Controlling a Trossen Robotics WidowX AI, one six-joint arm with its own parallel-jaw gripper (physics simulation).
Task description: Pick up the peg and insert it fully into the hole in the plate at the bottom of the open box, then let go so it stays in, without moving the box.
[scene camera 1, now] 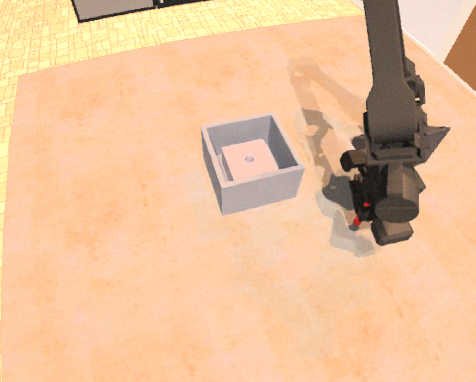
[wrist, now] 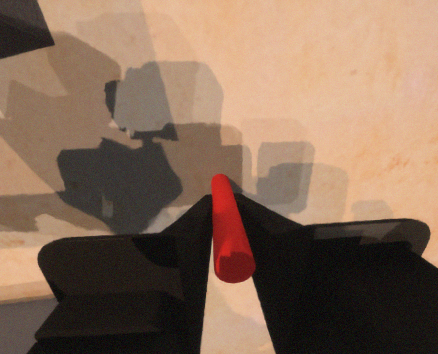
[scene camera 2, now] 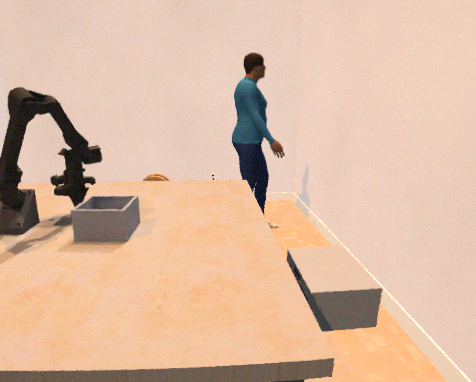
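Pixels of known places: gripper, fingertip midpoint: (scene camera 1: 359, 216) (wrist: 222, 200); arm's base, link origin: (scene camera 2: 14, 200).
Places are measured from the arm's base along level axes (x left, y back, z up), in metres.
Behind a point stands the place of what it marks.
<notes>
The red peg (scene camera 1: 356, 220) @(x 0.119, y -0.167, z -0.076 m) (wrist: 230, 227) @(x 0.119, y -0.153, z -0.023 m) is between the fingers of my gripper (scene camera 1: 361, 214) @(x 0.117, y -0.163, z -0.066 m) (scene camera 2: 77, 203) @(x 0.117, y -0.163, z -0.066 m) (wrist: 222, 200) @(x 0.117, y -0.163, z -0.066 m), which is shut on it. In the wrist view the peg's near end faces the camera and its far end reaches past the fingertips. Whether its lower end touches the table cannot be told. The open grey box (scene camera 1: 260, 191) @(x 0.020, y -0.338, z -0.034 m) (scene camera 2: 102, 227) @(x -0.140, y -0.338, z -0.045 m) stands apart from the gripper, to its left in scene camera 1. Inside, the pink plate (scene camera 1: 237, 167) @(x -0.047, y -0.360, z -0.033 m) has a small round hole (scene camera 1: 249, 159) @(x -0.068, y -0.327, z -0.044 m). The peg cannot be made out in scene camera 2.
The arm (scene camera 1: 390, 100) @(x 0.090, y -0.207, z 0.212 m) (scene camera 2: 12, 150) @(x -0.093, y -0.077, z 0.179 m) reaches over the table (scene camera 1: 125, 275) @(x 0.081, y -0.617, z -0.090 m) (scene camera 2: 200, 300) @(x -0.456, y -0.636, z -0.091 m) and casts shadows around the gripper. A grey block (scene camera 2: 345, 295) is on the floor beyond the table's edge. A person in a blue top (scene camera 2: 248, 112) stands behind the table.
</notes>
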